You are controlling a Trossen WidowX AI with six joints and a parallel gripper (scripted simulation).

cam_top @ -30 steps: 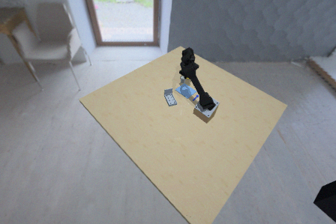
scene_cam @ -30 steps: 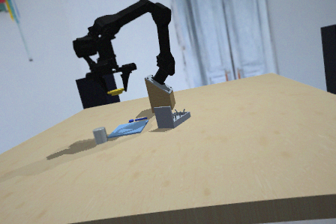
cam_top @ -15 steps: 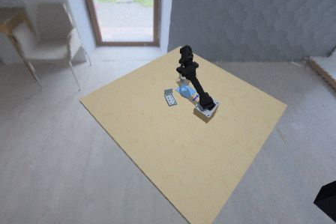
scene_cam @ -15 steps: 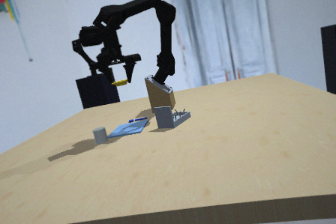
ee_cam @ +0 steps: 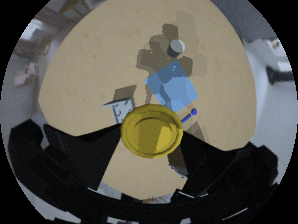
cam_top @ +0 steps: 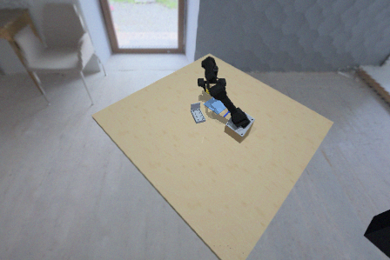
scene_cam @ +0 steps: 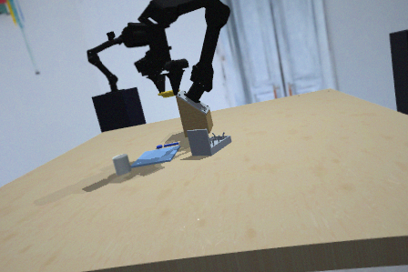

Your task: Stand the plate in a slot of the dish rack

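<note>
The grey dish rack lies 100 mm to the left of my gripper tip and 170 mm below it. From my gripper tip the other things lie so: blue utensil: 110 mm behind, 110 mm to the right, 190 mm below; white cup: 120 mm ahead, 150 mm to the right, 170 mm below; yellow plate: 10 mm above.
</note>
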